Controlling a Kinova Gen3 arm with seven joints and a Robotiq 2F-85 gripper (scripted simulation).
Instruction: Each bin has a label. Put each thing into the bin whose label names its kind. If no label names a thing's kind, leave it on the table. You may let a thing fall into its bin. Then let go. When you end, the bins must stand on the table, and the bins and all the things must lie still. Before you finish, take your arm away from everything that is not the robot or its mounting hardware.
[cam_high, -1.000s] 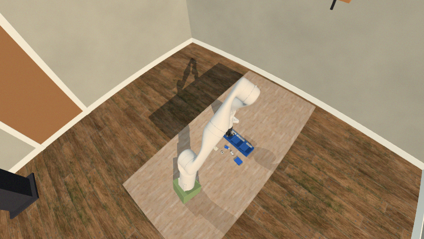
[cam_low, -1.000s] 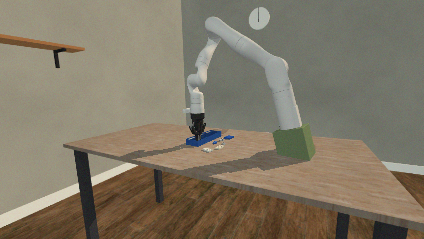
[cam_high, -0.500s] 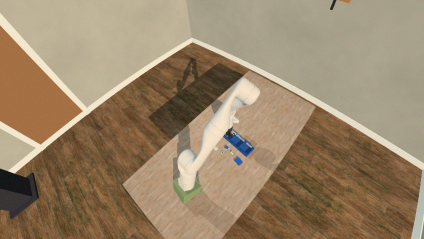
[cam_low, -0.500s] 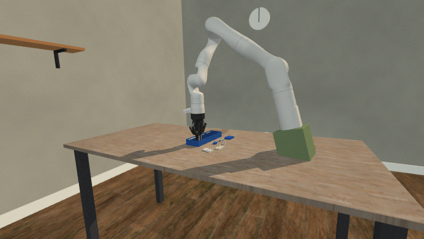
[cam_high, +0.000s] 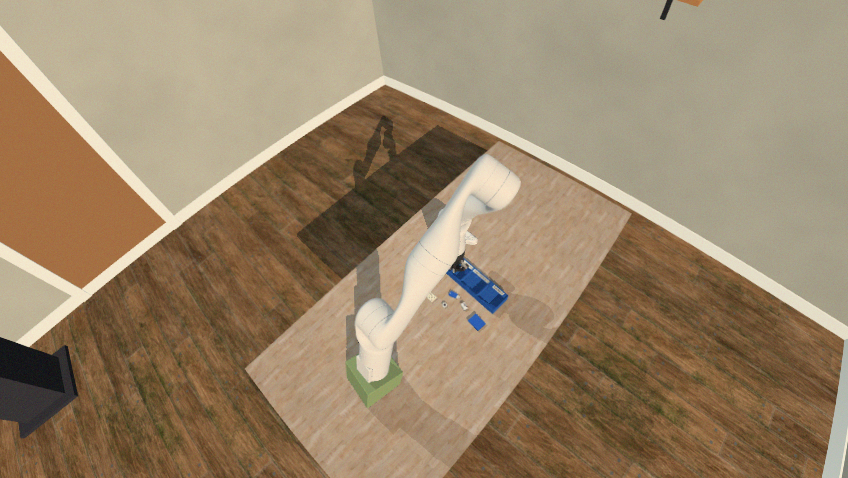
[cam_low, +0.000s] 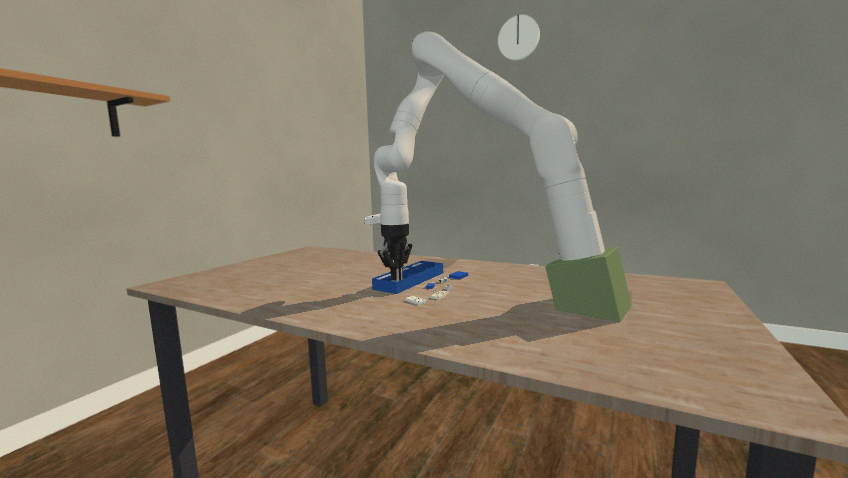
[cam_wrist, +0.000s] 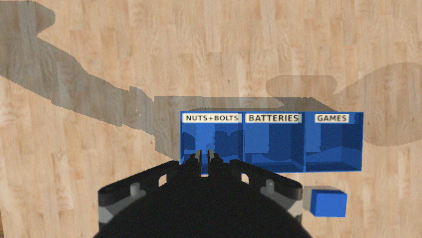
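Right now the white tile is 13 cm behind my hand and 4 cm below it. Round my hand: flat blue block: 20 cm to the right, 9 cm behind, 4 cm below; then grey ring: 12 cm behind, 7 cm to the right, 4 cm below.
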